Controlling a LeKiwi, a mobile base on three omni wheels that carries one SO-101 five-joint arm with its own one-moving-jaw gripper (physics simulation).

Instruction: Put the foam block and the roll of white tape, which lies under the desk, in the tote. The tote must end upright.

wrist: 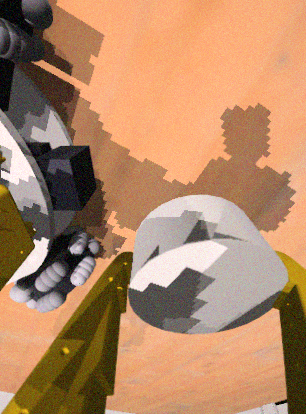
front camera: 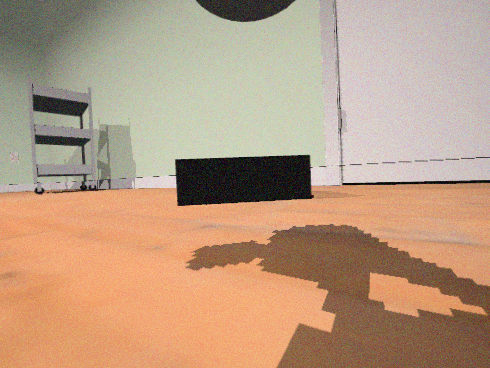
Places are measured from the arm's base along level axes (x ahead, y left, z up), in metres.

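Pixels of known places: hand, tool point: (wrist: 133,263).
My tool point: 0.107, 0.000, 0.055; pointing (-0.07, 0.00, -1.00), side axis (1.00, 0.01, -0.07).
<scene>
For each thing: its middle in the pictures, then the offset to it from my tool point, as dx, dy, dz. "spot": a spot on its surface instead.
- white tape, body centre: (wrist: 198,268) +0.025, -0.001, +0.001
- tote, body centre: (front camera: 241,179) +0.514, +0.036, -0.095
- dark rounded shape, surface spot: (front camera: 245,7) spot: +0.040, +0.001, -0.011
The roll of white tape (wrist: 207,272) is between the two yellow jaws of my gripper (wrist: 204,262) in the wrist view; the jaws press on its left and right sides. The gripper is shut on it and holds it above the floor. A black box-shaped thing, which looks like the tote (front camera: 244,180), stands on the floor ahead, near the middle of the front view. Its long side faces me; its inside is hidden from this low angle. The foam block does not show in either view.
A grey three-shelf trolley (front camera: 91,135) stands at the far left by the green wall (front camera: 225,90). A white door (front camera: 415,85) is at the right. A dark rounded shape (front camera: 245,7) hangs at the top edge. My base (wrist: 60,120) and a wheel (wrist: 55,275) show at left in the wrist view.
</scene>
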